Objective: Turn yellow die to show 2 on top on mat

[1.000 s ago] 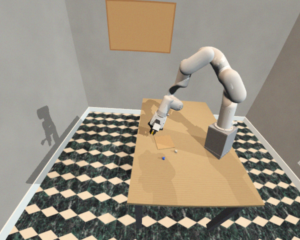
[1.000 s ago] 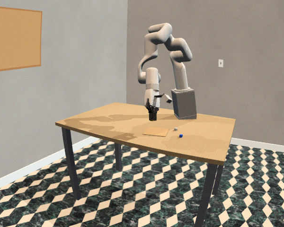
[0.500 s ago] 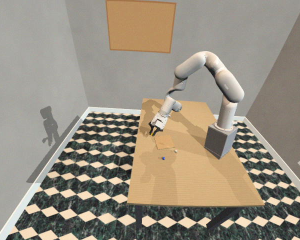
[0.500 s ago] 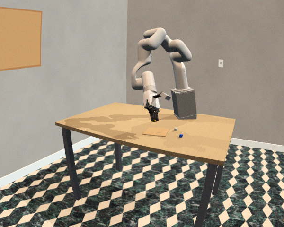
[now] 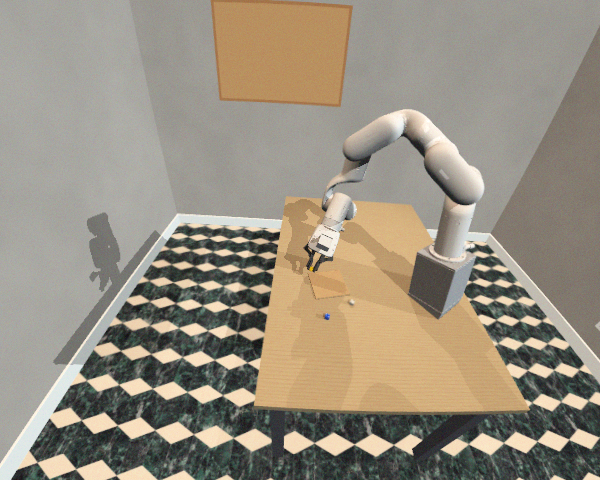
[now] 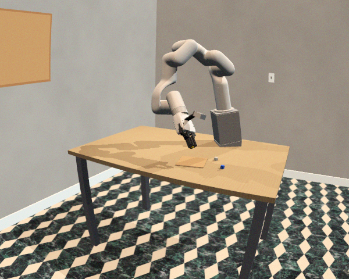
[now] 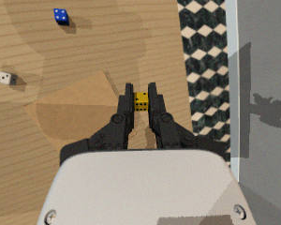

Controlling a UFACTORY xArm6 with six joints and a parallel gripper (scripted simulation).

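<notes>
Now: hand 12 cm above the tan mat, 8 cm past it and 1 cm to the left of it. The rest, counted from my hand: yellow die (2 cm below, 1 cm ahead); then white die (14 cm behind, 11 cm below, 10 cm to the left); then blue die (15 cm to the left, 11 cm below, 3 cm behind).
</notes>
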